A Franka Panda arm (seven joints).
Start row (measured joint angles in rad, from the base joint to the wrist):
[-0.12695, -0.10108, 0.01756, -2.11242, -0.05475, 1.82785, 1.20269]
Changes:
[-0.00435, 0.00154, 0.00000, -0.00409, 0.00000, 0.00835, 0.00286]
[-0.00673, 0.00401, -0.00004, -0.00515, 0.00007, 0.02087, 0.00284]
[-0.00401, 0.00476, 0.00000, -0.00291, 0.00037, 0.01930, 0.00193]
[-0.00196, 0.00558, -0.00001, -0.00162, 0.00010, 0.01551, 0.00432]
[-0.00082, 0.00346, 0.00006, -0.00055, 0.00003, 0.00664, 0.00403]
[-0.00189, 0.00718, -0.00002, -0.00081, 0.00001, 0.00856, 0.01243]
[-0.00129, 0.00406, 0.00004, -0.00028, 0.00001, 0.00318, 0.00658]
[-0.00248, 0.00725, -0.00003, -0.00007, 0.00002, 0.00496, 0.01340]
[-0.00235, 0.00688, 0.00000, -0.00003, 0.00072, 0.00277, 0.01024]
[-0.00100, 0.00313, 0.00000, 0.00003, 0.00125, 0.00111, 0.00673]
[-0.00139, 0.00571, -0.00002, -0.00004, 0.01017, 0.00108, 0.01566]
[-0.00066, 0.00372, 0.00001, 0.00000, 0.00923, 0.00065, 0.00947]
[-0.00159, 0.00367, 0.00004, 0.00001, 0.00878, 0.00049, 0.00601]
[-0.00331, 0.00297, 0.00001, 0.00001, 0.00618, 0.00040, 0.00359]
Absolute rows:
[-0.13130, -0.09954, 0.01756, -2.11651, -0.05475, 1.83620, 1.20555]
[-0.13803, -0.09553, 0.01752, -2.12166, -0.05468, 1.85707, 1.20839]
[-0.14204, -0.09077, 0.01752, -2.12457, -0.05431, 1.87637, 1.21032]
[-0.14400, -0.08519, 0.01751, -2.12619, -0.05421, 1.89188, 1.21464]
[-0.14482, -0.08173, 0.01757, -2.12674, -0.05418, 1.89852, 1.21867]
[-0.14671, -0.07455, 0.01755, -2.12755, -0.05417, 1.90708, 1.23110]
[-0.14800, -0.07049, 0.01759, -2.12783, -0.05416, 1.91026, 1.23768]
[-0.15048, -0.06324, 0.01756, -2.12790, -0.05414, 1.91522, 1.25108]
[-0.15283, -0.05636, 0.01756, -2.12793, -0.05342, 1.91799, 1.26132]
[-0.15383, -0.05323, 0.01756, -2.12790, -0.05217, 1.91910, 1.26805]
[-0.15522, -0.04752, 0.01754, -2.12794, -0.04200, 1.92018, 1.28371]
[-0.15588, -0.04380, 0.01755, -2.12794, -0.03277, 1.92083, 1.29318]
[-0.15747, -0.04013, 0.01759, -2.12793, -0.02399, 1.92132, 1.29919]
[-0.16078, -0.03716, 0.01760, -2.12792, -0.01781, 1.92172, 1.30278]

